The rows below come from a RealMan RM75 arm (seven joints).
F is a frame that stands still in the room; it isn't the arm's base.
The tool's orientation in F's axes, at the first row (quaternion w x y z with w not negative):
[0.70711, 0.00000, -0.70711, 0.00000]
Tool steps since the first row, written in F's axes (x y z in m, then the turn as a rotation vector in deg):
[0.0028, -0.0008, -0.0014, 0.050, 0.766, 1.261]
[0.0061, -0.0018, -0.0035, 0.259, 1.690, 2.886]
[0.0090, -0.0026, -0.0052, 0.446, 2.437, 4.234]
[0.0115, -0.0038, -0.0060, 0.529, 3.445, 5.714]
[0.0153, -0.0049, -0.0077, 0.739, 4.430, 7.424]
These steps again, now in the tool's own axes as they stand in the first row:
[-0.0014, -0.0008, -0.0028, 1.261, 0.766, -0.050]
[-0.0035, -0.0018, -0.0061, 2.886, 1.690, -0.259]
[-0.0052, -0.0026, -0.0090, 4.234, 2.437, -0.446]
[-0.0060, -0.0038, -0.0115, 5.714, 3.445, -0.529]
[-0.0077, -0.0049, -0.0153, 7.424, 4.430, -0.739]

